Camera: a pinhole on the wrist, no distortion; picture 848 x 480 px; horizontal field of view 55.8 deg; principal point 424.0 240.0 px. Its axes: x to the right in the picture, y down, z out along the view. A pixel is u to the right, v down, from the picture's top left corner.
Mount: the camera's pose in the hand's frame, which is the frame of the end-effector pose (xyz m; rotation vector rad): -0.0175 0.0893 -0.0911 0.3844 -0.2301 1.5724
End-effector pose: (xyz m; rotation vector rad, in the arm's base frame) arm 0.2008 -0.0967 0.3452 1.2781 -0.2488 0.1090
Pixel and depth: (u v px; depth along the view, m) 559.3 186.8 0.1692
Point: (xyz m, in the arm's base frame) 0.1904 -0.1535 0.4162
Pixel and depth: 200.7 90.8 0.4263
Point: 0.3106 -0.3918 0.2704
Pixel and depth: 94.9 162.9 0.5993
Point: 0.3334 -0.5523 0.1277
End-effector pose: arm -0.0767 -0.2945 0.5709 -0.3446 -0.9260 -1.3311
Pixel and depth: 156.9 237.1 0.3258
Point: -0.2646 -0.2237 0.6483
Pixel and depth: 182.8 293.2 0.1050
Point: -0.0554 -0.2843 0.5627
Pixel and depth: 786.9 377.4 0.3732
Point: -0.1018 -0.0147 0.7644
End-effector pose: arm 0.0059 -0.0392 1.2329 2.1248 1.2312 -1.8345
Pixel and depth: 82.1 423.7 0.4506
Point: -0.3570 -0.0375 1.3361
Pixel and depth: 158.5 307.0 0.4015
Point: -0.2904 -0.0408 1.2565
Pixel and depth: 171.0 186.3 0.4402
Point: -0.3254 -0.0097 1.1989
